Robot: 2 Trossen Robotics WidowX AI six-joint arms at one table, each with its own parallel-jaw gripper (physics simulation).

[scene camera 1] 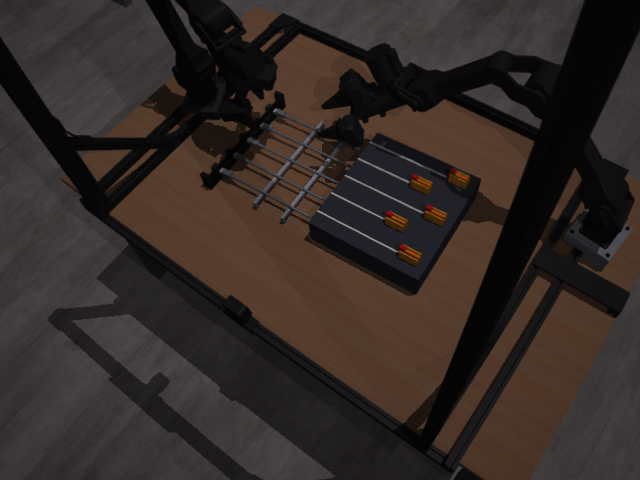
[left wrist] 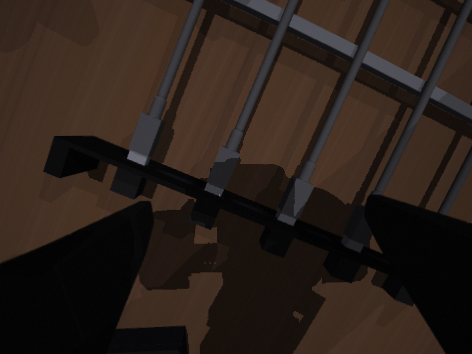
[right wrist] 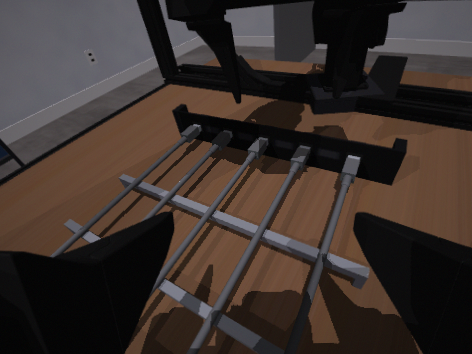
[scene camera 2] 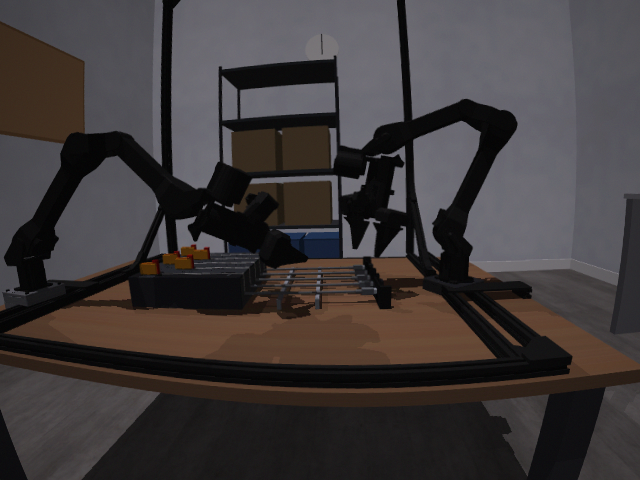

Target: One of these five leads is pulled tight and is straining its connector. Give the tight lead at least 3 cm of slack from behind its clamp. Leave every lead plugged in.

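Pixels of known places: left gripper, between the fingertips: (scene camera 1: 257, 113) (left wrist: 259, 208) (right wrist: 286, 100) (scene camera 2: 365, 252); right gripper, between the fingertips: (scene camera 1: 320, 121) (right wrist: 263, 221) (scene camera 2: 297, 253); left arm's base, origin of its link: (scene camera 1: 203, 96) (scene camera 2: 453, 278); right arm's base, origin of its link: (scene camera 1: 599, 230) (scene camera 2: 33, 287).
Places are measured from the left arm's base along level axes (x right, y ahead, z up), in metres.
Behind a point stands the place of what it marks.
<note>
Five grey leads run over the rails. The far lead (scene camera 1: 297, 119) @(x 0.063, y 0.253, z -0.001 m) (scene camera 2: 341, 292) @(x 0.062, y 0.257, z -0.003 m) (left wrist: 175, 60) @(x 0.063, y 0.251, z 0.000 m) (right wrist: 336, 220) @(x 0.069, y 0.271, z -0.001 m) is nearest in scene camera 2; I cannot tell which lead is tight. Their plugs sit at the black connector bar (scene camera 1: 208, 179) @(x 0.259, y 0.083, z 0.010 m) (scene camera 2: 382, 295) @(x -0.007, y 0.205, z 0.001 m) (right wrist: 375, 167) @(x 0.013, y 0.200, z -0.008 m). Orange clamps with red levers, such as the farthest clamp (scene camera 1: 459, 178) @(x 0.245, y 0.629, z 0.058 m) and the nearest clamp (scene camera 1: 409, 254) @(x 0.434, y 0.538, z 0.060 m), stand on the dark block (scene camera 1: 361, 242) (scene camera 2: 188, 291). My left gripper (scene camera 2: 367, 251) @(x 0.104, y 0.175, z 0.062 m) (left wrist: 259, 208) @(x 0.104, y 0.175, z 0.062 m) is open above the bar. My right gripper (scene camera 1: 321, 118) @(x 0.127, y 0.323, z 0.074 m) (right wrist: 263, 221) @(x 0.127, y 0.323, z 0.074 m) is open and empty above the far ends of the rails.
Two pale cross rails (scene camera 1: 255, 202) @(x 0.301, y 0.198, z -0.006 m) (scene camera 2: 318, 298) @(x 0.056, y 0.310, z -0.005 m) (right wrist: 280, 240) @(x 0.116, y 0.286, z -0.006 m) stand between the bar and the block, under the leads. Black frame beams (scene camera 2: 310, 367) @(x -0.169, y 0.420, z -0.007 m) edge the wooden table. A shelf unit (scene camera 2: 279, 119) with boxes stands behind it.
</note>
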